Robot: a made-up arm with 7 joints. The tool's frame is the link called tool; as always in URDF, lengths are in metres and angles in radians. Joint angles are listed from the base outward.
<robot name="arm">
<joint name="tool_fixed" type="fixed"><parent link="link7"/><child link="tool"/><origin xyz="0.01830 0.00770 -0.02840" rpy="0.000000 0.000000 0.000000"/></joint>
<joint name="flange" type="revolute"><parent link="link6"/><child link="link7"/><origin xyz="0.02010 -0.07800 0.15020" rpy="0.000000 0.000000 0.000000"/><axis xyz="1 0 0"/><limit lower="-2.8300" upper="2.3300"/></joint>
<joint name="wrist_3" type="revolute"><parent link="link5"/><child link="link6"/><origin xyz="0.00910 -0.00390 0.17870" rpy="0.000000 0.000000 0.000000"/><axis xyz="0 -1 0"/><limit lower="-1.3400" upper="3.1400"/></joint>
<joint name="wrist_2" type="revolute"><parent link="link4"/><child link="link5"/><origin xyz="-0.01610 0.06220 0.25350" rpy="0.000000 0.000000 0.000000"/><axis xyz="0 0 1"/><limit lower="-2.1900" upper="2.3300"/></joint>
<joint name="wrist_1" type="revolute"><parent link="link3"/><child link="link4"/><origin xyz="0.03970 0.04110 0.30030" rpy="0.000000 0.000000 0.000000"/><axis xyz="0 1 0"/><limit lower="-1.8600" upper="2.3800"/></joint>
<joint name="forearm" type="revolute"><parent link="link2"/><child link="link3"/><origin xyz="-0.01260 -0.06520 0.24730" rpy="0.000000 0.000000 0.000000"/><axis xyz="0 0 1"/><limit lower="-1.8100" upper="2.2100"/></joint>
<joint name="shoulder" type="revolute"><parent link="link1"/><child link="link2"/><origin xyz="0.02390 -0.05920 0.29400" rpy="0.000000 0.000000 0.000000"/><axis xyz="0 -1 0"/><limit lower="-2.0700" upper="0.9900"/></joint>
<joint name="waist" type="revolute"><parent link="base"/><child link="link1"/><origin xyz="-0.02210 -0.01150 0.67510" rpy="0.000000 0.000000 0.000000"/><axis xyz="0 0 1"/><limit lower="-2.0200" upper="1.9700"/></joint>
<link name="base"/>
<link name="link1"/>
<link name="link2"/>
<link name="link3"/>
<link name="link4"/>
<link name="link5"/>
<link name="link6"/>
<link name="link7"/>
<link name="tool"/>
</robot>
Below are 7 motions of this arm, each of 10 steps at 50 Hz.
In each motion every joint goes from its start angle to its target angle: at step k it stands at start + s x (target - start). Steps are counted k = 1, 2, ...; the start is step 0. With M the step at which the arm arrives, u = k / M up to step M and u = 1 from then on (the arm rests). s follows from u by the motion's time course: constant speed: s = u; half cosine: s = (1 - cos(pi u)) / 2; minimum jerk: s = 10 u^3 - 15 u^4 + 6 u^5.
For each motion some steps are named. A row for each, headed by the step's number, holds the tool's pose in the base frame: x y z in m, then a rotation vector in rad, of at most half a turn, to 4 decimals.
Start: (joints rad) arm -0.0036 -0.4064 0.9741 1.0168 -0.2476 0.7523 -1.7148
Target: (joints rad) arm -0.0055 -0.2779 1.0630 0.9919 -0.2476 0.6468 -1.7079
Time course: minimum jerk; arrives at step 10
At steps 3, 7, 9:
3: 0.5720 0.2570 1.7466 -1.6903 -0.3650 1.1021
7: 0.4836 0.2717 1.8005 -1.7356 -0.4321 1.1081
9: 0.4624 0.2749 1.8115 -1.7469 -0.4472 1.1093

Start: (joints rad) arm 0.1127 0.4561 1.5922 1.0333 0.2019 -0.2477 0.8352
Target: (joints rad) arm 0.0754 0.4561 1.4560 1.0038 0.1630 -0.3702 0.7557
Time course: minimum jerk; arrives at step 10
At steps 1, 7, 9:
1: -0.4620 0.3701 1.6205 -0.6156 1.0877 0.8697
7: -0.3921 0.3850 1.6475 -0.5992 1.0770 0.7423
9: -0.3790 0.3864 1.6526 -0.5960 1.0767 0.7182

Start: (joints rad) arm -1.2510 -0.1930 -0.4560 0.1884 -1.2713 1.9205 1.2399
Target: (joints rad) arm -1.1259 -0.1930 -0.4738 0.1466 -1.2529 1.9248 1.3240
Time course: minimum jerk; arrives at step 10
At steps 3, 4, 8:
3: 0.1487 -0.2732 1.9106 -1.2266 -0.6867 -1.0772
4: 0.1541 -0.2672 1.9107 -1.2122 -0.7070 -1.0525
8: 0.1740 -0.2419 1.9108 -1.1520 -0.7856 -0.9516

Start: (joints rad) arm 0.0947 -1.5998 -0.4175 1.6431 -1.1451 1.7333 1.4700
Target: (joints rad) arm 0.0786 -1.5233 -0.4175 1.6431 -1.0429 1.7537 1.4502
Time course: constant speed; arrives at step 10
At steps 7, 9, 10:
7: 0.6722 -0.0856 0.4639 0.0435 1.4518 -0.4266
9: 0.6819 -0.0891 0.4756 0.0647 1.4295 -0.4357
10: 0.6866 -0.0909 0.4815 0.0752 1.4183 -0.4401

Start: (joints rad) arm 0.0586 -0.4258 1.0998 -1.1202 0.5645 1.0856 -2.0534
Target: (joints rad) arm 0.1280 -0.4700 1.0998 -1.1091 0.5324 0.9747 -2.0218
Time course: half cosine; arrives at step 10
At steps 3, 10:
3: 0.1886 -0.5621 1.7170 -0.0704 -1.4780 -0.7989
10: 0.2441 -0.5475 1.7270 -0.1185 -1.4583 -0.6681

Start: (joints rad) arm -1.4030 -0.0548 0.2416 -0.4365 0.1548 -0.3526 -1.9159
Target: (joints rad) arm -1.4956 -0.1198 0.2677 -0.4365 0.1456 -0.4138 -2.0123
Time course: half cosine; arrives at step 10
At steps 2, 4, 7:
2: -0.1673 -0.0054 2.0728 -1.7762 0.9855 -0.6776
4: -0.1644 -0.0220 2.0735 -1.7682 1.0269 -0.6546
7: -0.1613 -0.0519 2.0738 -1.7514 1.0982 -0.6116

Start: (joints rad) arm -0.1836 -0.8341 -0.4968 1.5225 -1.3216 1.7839 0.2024
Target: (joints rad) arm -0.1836 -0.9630 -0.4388 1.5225 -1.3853 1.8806 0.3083
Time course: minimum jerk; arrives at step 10
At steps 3, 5, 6, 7, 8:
3: 0.7998 -0.3334 1.0355 -1.1091 0.9156 0.0607
5: 0.8010 -0.3188 0.9982 -1.0720 0.9208 0.1232
6: 0.8008 -0.3108 0.9782 -1.0504 0.9244 0.1568
7: 0.8002 -0.3041 0.9615 -1.0313 0.9278 0.1851
8: 0.7996 -0.2995 0.9502 -1.0179 0.9303 0.2042

